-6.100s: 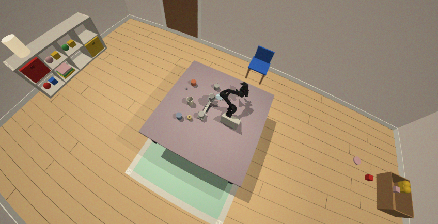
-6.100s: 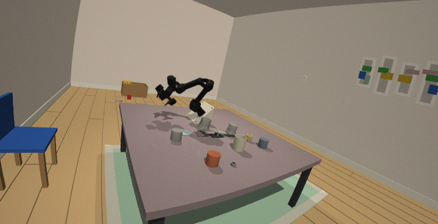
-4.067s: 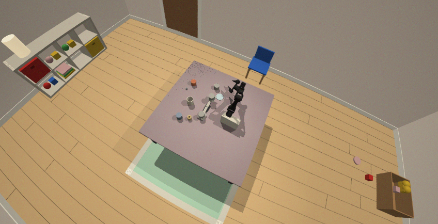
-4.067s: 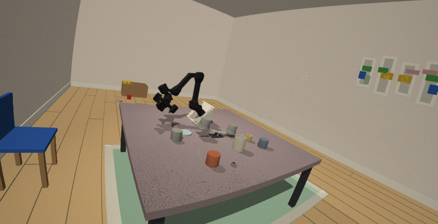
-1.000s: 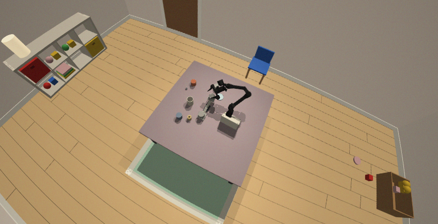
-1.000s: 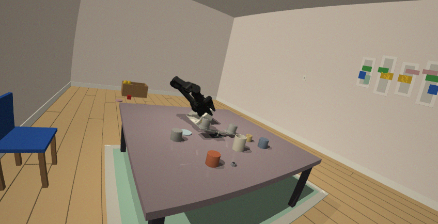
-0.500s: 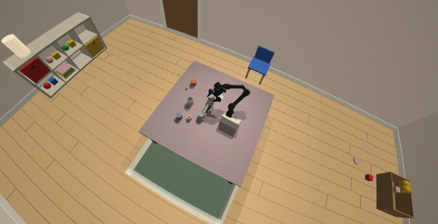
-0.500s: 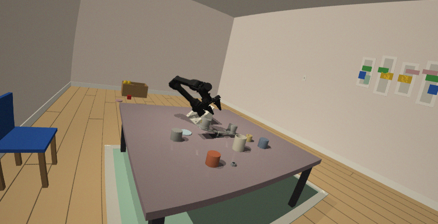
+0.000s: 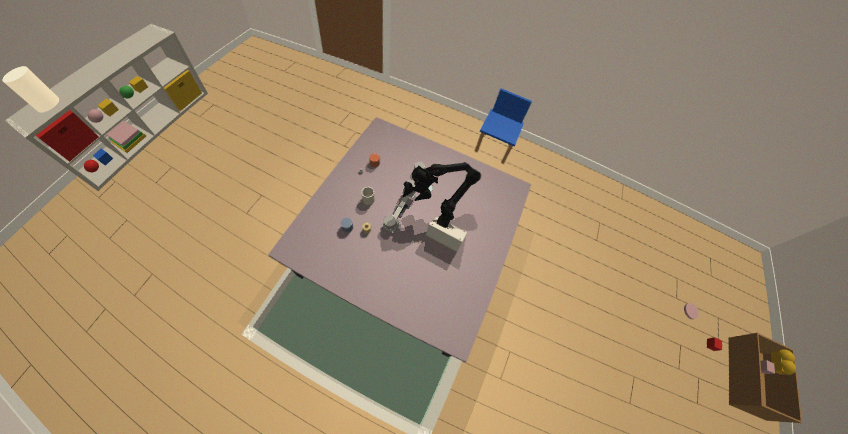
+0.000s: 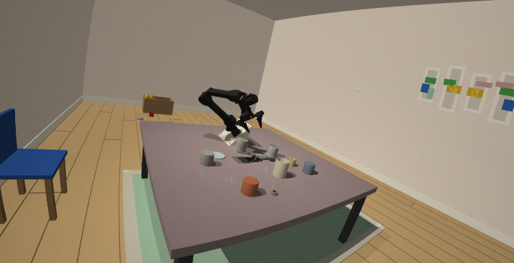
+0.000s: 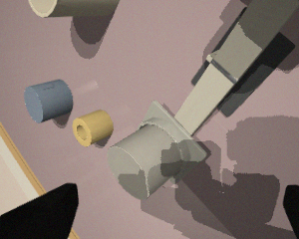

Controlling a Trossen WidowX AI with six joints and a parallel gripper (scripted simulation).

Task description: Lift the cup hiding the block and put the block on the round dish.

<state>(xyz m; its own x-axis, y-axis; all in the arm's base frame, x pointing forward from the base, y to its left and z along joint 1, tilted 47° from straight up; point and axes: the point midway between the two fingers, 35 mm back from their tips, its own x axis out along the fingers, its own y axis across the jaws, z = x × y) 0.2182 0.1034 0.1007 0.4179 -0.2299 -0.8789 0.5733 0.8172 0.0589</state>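
My gripper tip is now 4 cm short of the grey block, 14 cm to the right of it and 14 cm above it. From my gripper tip the other things lie so: pale blue round dish: 1 cm ahead, 23 cm to the right, 18 cm below; then cream cup: 26 cm ahead, 7 cm to the left, 14 cm below; then balance: 5 cm ahead, 1 cm to the left, 14 cm below.
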